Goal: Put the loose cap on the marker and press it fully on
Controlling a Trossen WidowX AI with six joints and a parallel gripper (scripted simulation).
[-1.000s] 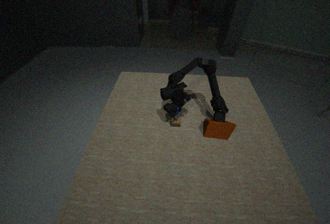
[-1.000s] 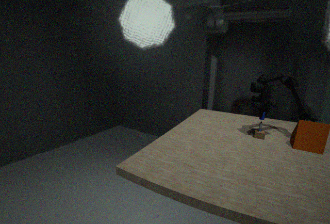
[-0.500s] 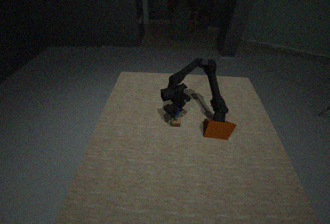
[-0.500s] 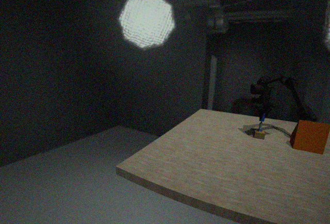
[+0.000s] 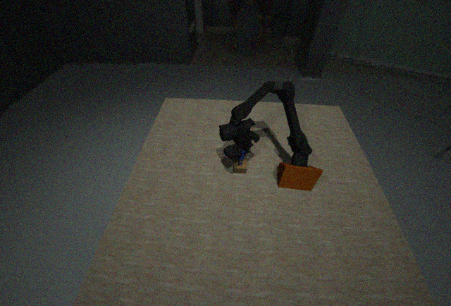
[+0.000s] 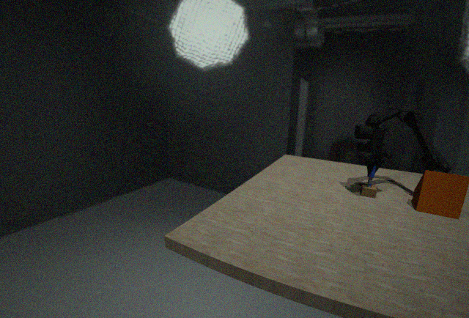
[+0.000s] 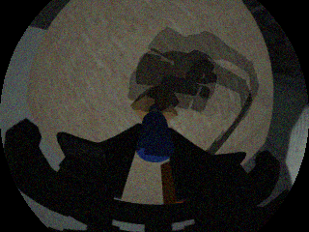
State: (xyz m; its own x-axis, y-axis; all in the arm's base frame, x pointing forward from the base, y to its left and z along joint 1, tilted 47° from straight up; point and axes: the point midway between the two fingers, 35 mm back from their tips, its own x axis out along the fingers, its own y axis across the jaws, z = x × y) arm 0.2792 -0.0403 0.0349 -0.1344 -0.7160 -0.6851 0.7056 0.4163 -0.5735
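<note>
The marker lies 20 mm below my gripper tip. Also, from my gripper tip: holder block: 80 mm below; then blue cap: 10 mm above.
</note>
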